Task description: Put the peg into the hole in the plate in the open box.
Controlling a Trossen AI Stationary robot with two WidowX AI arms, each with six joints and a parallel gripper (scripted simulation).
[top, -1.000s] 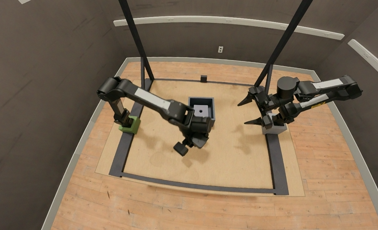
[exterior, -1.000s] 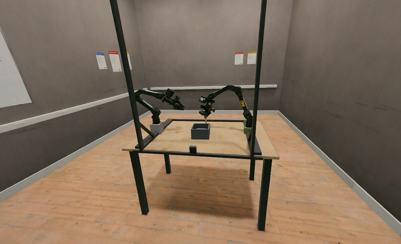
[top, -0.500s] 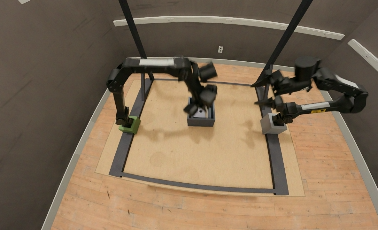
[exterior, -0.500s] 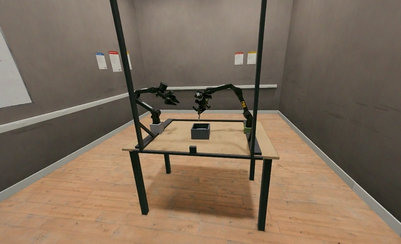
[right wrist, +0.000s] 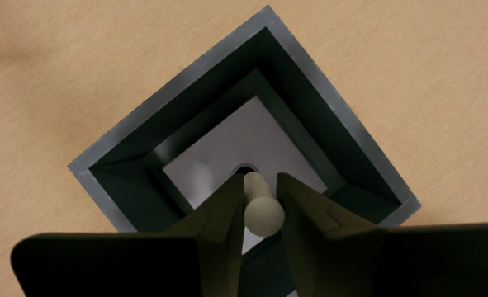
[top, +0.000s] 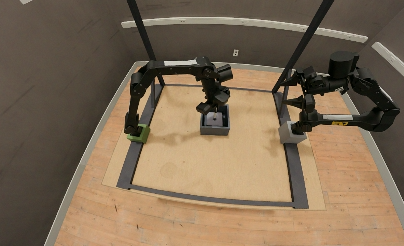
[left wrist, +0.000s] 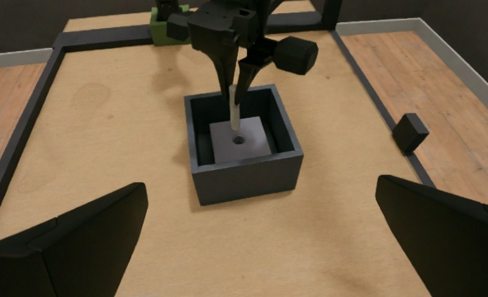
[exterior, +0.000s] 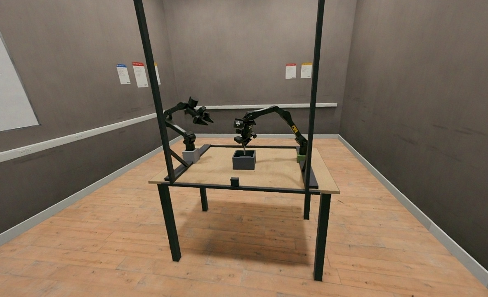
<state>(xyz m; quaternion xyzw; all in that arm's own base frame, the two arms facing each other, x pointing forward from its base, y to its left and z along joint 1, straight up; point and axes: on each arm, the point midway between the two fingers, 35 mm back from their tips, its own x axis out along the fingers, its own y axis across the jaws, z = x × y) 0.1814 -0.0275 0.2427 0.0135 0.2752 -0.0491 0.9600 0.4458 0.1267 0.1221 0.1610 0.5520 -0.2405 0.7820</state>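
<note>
Now: right hand 50 mm above the peg. The rest, counted from my right hand: dark border strip (420 mm ahead, 170 mm below, 30 mm to the right); then grey plate (140 mm below).
</note>
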